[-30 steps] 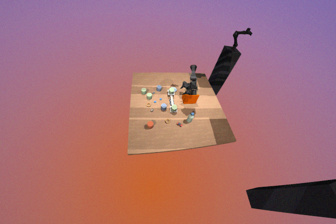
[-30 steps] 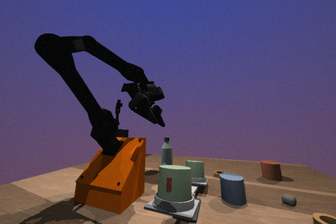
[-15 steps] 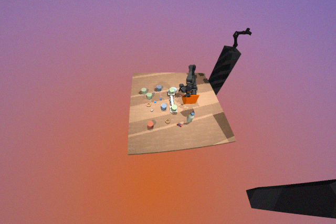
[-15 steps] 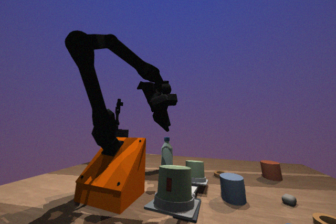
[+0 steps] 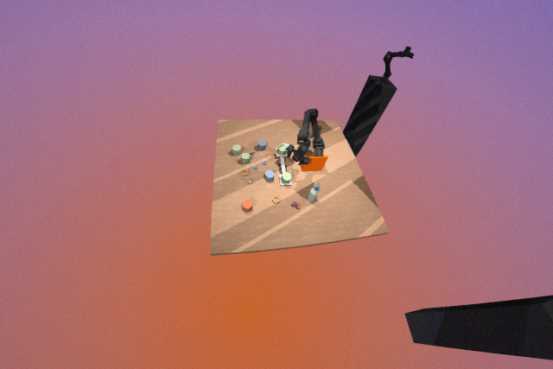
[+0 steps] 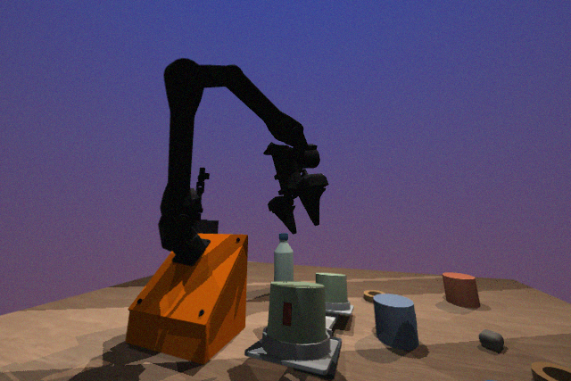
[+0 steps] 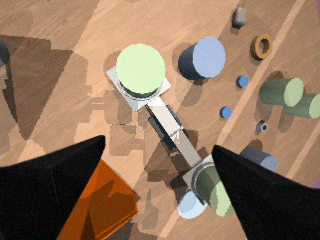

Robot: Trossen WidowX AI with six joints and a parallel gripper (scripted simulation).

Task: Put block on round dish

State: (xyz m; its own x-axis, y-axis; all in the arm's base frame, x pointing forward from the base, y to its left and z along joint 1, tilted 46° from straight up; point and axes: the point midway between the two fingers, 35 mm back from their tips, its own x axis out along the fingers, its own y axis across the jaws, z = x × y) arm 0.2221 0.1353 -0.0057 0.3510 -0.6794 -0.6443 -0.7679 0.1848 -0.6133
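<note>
Now: gripper tip 40 mm short of the grey block, 60 mm to the right of it and 150 mm above it. From my gripper tip the other things lie so: balance beam (50 mm ahead, 80 mm to the right, 160 mm below); bottle (150 mm behind, 210 mm to the left, 80 mm below); cup (50 mm ahead, 210 mm to the right, 80 mm below).
</note>
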